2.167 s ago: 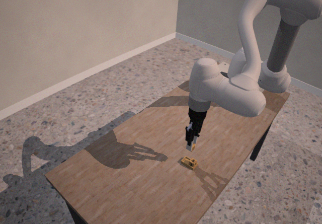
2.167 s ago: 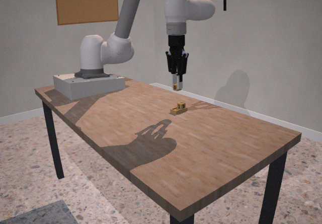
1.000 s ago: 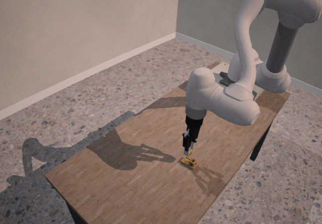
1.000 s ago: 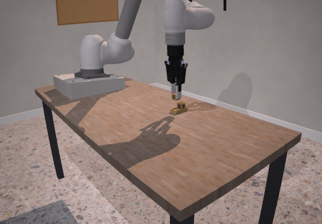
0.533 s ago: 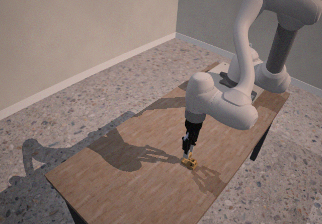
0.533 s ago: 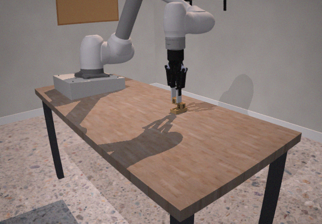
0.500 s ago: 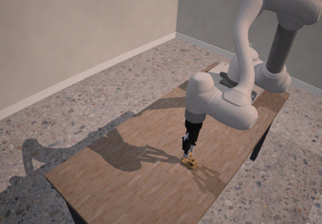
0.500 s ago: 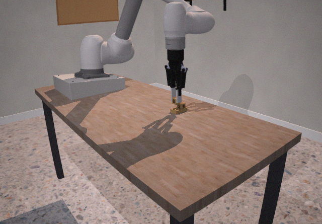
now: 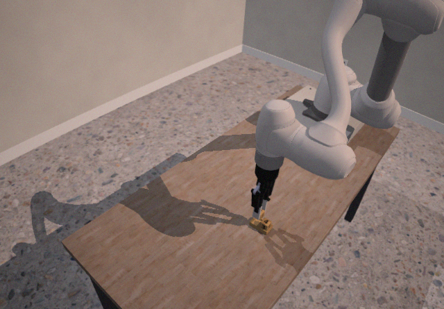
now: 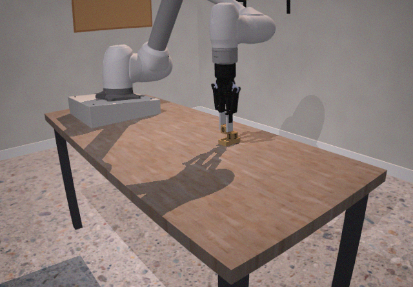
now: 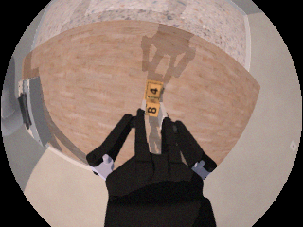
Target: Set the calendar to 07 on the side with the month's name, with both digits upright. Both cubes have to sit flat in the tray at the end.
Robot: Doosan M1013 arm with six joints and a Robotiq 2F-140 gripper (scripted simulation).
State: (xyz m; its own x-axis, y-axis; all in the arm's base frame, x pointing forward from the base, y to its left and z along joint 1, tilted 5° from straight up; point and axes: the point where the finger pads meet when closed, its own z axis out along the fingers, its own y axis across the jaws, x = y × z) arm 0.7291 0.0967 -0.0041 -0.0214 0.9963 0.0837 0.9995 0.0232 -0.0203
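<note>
The tray is 20 mm to the left of my hand and 80 mm below it.
</note>
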